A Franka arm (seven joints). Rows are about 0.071 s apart.
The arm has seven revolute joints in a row. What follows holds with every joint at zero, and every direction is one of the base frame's. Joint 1 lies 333 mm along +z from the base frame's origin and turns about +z. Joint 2 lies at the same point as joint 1 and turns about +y. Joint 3 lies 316 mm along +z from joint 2 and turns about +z. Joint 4 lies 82.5 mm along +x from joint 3 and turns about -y. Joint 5 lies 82.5 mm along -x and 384 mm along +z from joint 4 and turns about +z. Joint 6 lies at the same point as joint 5 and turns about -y. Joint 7 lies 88 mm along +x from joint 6 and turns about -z. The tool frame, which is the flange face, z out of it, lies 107 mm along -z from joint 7; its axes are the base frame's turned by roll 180, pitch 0 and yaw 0 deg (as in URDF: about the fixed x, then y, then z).
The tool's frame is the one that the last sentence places.
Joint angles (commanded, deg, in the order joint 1, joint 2, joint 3, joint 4, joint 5, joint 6, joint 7), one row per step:
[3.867, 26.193, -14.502, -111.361, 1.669, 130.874, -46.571]
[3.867, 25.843, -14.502, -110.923, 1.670, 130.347, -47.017]
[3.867, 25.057, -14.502, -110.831, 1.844, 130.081, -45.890]
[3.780, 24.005, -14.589, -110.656, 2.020, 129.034, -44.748]
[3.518, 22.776, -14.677, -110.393, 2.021, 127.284, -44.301]
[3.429, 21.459, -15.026, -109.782, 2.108, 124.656, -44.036]
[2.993, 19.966, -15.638, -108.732, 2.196, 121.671, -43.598]
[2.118, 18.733, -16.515, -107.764, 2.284, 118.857, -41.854]
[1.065, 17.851, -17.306, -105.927, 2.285, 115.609, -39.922]
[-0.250, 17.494, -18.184, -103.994, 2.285, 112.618, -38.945]
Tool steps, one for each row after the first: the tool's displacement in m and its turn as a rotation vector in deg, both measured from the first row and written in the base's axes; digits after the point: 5 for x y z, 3 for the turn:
[0.00206, 0.00009, 0.00596, 0.100, -0.232, 0.442]
[0.00316, 0.00028, 0.01440, 0.180, -0.956, -0.812]
[0.00307, -0.00110, 0.02523, 0.380, -1.260, -2.302]
[0.00166, -0.00422, 0.03757, 0.661, -1.058, -3.198]
[-0.00003, -0.00788, 0.05246, 1.041, -0.435, -4.062]
[-0.00192, -0.01770, 0.07225, 1.349, -0.094, -5.659]
[-0.00649, -0.03460, 0.08932, 1.407, 0.334, -9.231]
[-0.00925, -0.05254, 0.10886, 1.327, 0.700, -12.977]
[-0.01323, -0.07396, 0.12440, 1.234, 1.283, -16.099]

